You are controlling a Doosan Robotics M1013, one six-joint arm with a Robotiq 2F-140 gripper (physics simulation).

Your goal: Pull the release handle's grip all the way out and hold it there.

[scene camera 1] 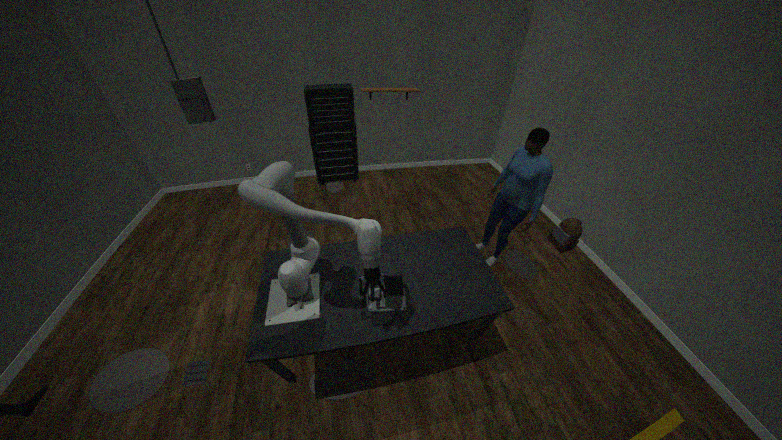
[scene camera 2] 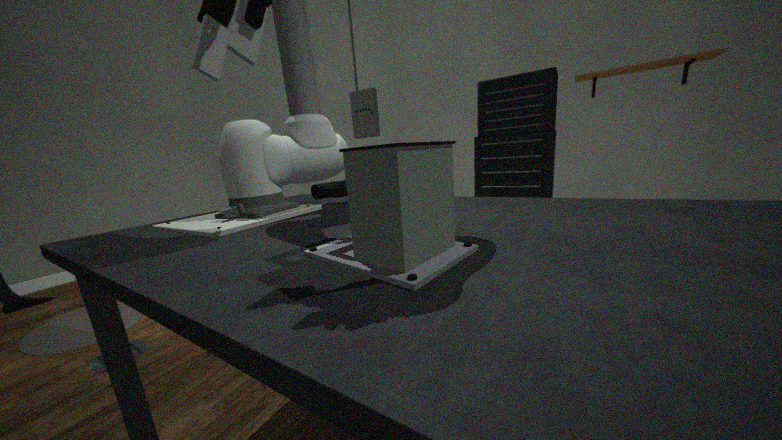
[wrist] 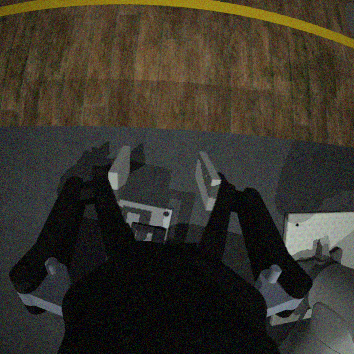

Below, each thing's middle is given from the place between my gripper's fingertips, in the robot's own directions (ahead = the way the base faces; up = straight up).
Right now my hand is 270 mm above the bolted base plate [scene camera 2: 340, 252], 140 mm to the right of it and 130 mm short of it.
